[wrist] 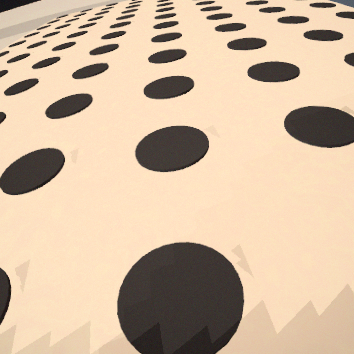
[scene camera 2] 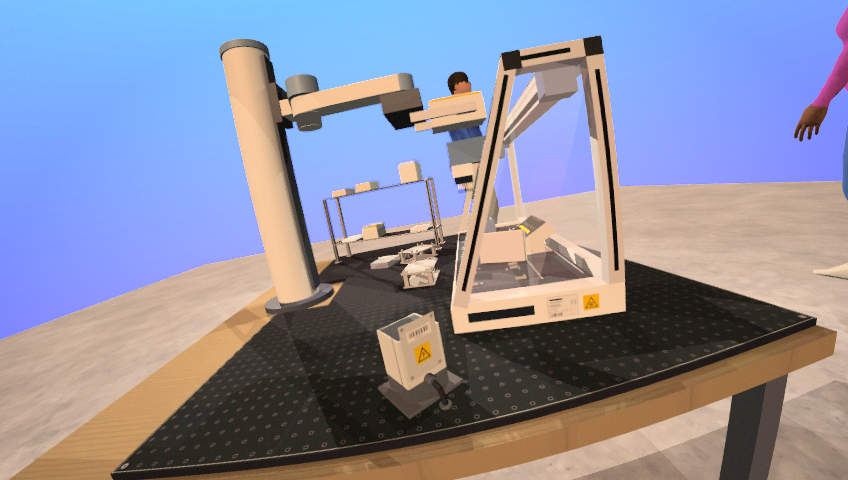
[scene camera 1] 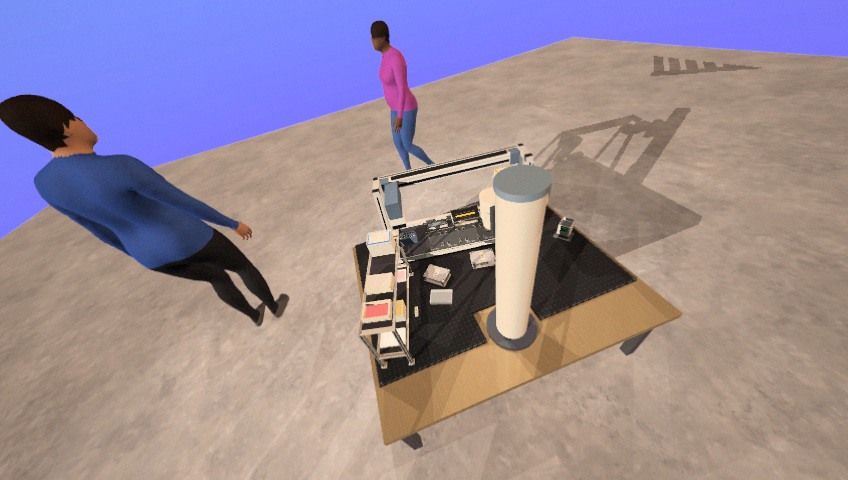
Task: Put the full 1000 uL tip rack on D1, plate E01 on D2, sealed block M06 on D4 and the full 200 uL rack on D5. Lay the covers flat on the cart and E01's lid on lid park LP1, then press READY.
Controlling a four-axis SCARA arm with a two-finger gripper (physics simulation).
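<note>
In scene camera 2 my gripper [scene camera 2: 457, 111] is shut on a pale tip rack [scene camera 2: 457, 107] [wrist: 215, 200] with a yellow top edge, held level high beside the enclosure. The wrist view shows its top with rows of dark round holes; whether they hold tips I cannot tell. The column hides the gripper in scene camera 1. The cart [scene camera 1: 408, 342] [scene camera 2: 330, 228] bears a tall blue-edged rack [scene camera 1: 379, 242] [scene camera 2: 409, 171], a cream box [scene camera 1: 379, 282], a red-topped piece [scene camera 1: 376, 311] and, lower down, a yellow-topped box [scene camera 1: 400, 309] [scene camera 2: 373, 230]. Labels are unreadable.
The framed enclosure [scene camera 2: 538, 306] surrounds the deck; a pipetting head [scene camera 2: 467, 151] hangs beside its post. Two low stands [scene camera 1: 437, 274] [scene camera 1: 482, 258] and a flat grey piece [scene camera 1: 440, 296] lie before it. A control box [scene camera 1: 564, 228] [scene camera 2: 413, 350] stands apart. Two people stand beyond the table.
</note>
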